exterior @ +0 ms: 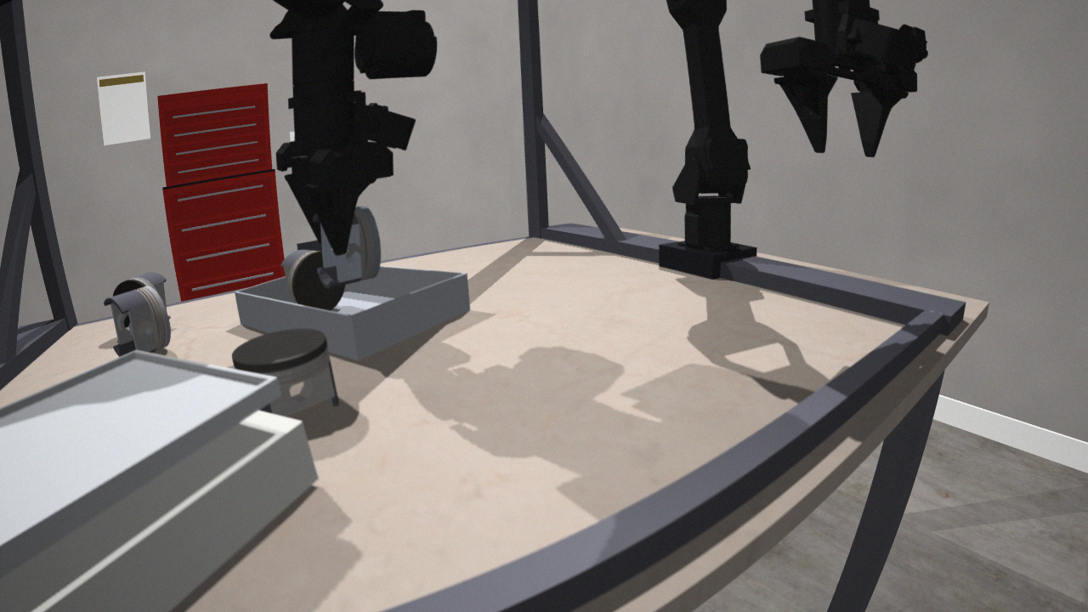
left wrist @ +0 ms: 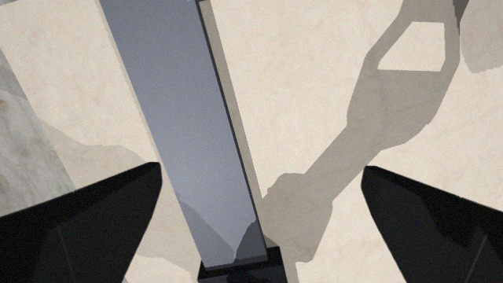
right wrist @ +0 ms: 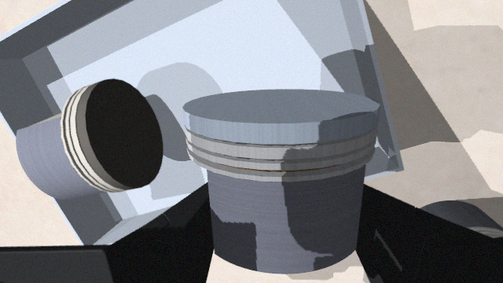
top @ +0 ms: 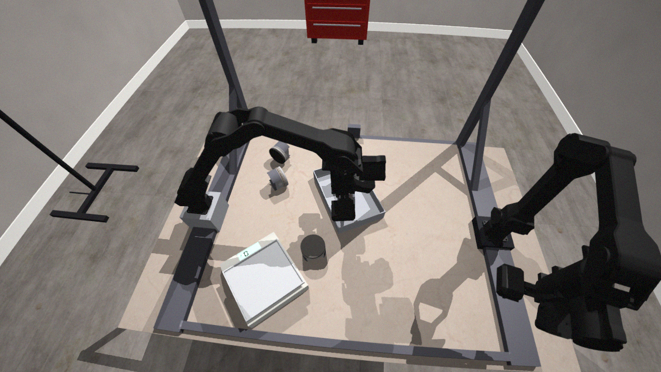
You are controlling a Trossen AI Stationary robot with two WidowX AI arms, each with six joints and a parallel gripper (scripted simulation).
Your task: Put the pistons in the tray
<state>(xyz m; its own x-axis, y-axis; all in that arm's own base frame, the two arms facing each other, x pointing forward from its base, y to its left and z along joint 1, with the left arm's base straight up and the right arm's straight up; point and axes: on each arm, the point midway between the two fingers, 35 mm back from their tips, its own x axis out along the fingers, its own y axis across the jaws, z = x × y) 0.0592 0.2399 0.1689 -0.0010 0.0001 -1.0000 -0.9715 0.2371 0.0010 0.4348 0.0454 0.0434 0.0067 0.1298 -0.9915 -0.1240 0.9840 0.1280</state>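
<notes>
The steel parts tray lies 11 cm below my right hand, 8 cm behind it and 2 cm to the left of it. Also, from my right hand: scale pan 24 cm ahead, 20 cm to the right, 7 cm below; scale 23 cm ahead, 20 cm to the right, 9 cm below.
</notes>
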